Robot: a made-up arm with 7 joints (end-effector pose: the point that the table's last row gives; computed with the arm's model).
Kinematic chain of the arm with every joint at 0, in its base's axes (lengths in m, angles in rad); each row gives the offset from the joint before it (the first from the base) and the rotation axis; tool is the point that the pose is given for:
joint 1: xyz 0 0 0.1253 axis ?
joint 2: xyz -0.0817 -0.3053 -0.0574 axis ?
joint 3: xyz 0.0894 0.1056 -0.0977 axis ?
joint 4: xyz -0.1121 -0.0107 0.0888 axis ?
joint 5: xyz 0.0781 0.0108 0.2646 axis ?
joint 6: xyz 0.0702 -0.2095 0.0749 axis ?
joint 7: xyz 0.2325 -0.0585 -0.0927 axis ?
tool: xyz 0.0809 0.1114 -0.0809
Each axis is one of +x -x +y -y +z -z.
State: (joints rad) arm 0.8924 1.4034 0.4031 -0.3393 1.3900 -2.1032 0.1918
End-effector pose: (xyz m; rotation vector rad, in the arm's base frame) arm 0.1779 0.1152 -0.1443 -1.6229 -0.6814 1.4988
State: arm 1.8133 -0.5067 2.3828 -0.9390 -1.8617 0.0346 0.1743
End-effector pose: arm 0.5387 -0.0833 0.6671 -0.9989 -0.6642 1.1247
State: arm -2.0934 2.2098 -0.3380 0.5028 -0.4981 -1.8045 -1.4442
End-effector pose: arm 0.4690 -0.0630 -0.2847 -0.0590 -0.0209 -0.1826
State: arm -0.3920 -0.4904 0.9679 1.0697 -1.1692 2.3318 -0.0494
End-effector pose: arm 0.3671 -0.8355 -0.0941 0.1821 0.3505 -1.9086
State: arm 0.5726 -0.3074 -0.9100 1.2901 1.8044 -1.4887 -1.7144
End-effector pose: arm 0.0591 -0.7133 -0.1568 -2.3203 0.2088 1.8818
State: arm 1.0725 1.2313 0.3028 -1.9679 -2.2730 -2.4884 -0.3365
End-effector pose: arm -0.7172 -0.5387 -0.1595 -1.0267 1.5999 1.1832
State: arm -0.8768 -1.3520 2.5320 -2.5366 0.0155 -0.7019 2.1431
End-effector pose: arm 0.0510 -0.5511 -0.4907 0.5377 -1.5845 1.0188
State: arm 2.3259 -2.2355 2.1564 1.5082 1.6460 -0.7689 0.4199
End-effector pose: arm 0.4543 -0.2236 -0.0038 2.1684 0.7147 -0.0214
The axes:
joint 1: -y
joint 2: +z
joint 3: +y
joint 4: -z
joint 5: +x
joint 6: +x
joint 7: +z

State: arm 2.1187 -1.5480 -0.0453 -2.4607 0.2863 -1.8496 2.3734
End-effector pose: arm -0.4900 -0.3021 0.3736 -2.1930 0.7427 -0.2938
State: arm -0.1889 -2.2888 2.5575 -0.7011 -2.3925 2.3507 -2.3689
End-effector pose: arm 0.0410 -0.6099 -0.3789 -0.7280 -2.5159 0.8654
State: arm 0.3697 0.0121 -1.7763 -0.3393 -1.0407 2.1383 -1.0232
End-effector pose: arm -0.4904 0.0442 0.0375 1.0054 -1.2303 0.5054
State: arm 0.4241 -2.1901 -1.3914 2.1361 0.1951 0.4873 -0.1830
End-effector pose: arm 0.0772 0.0625 -0.4205 0.0216 1.6686 0.8306
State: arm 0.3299 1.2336 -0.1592 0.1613 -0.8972 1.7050 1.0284
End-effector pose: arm -0.2583 -0.0313 0.4260 0.6725 -0.3335 2.1697
